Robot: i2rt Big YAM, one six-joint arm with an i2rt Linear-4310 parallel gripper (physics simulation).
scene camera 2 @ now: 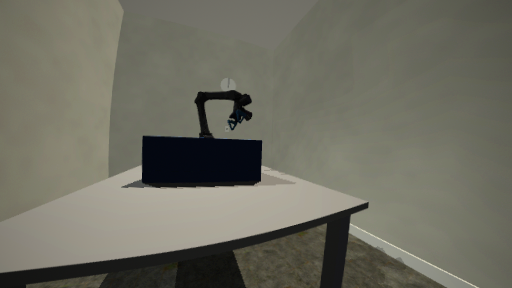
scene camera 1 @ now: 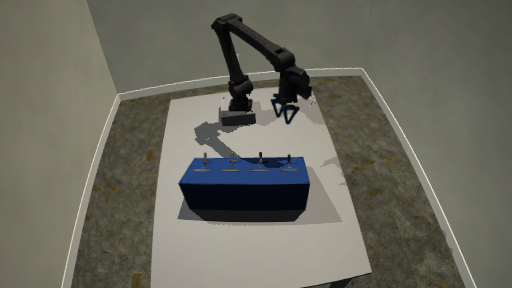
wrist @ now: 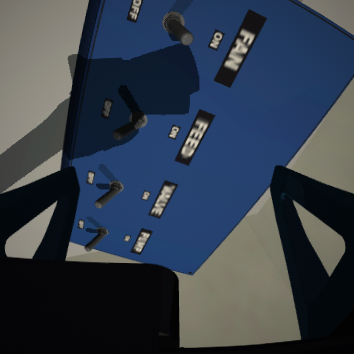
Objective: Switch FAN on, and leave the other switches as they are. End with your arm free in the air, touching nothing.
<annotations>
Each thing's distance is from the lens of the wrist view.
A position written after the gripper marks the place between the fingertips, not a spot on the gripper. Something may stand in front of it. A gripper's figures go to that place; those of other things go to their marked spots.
gripper (wrist: 174, 176): 13 cm
blue switch box (wrist: 217, 115): 33 cm
</annotations>
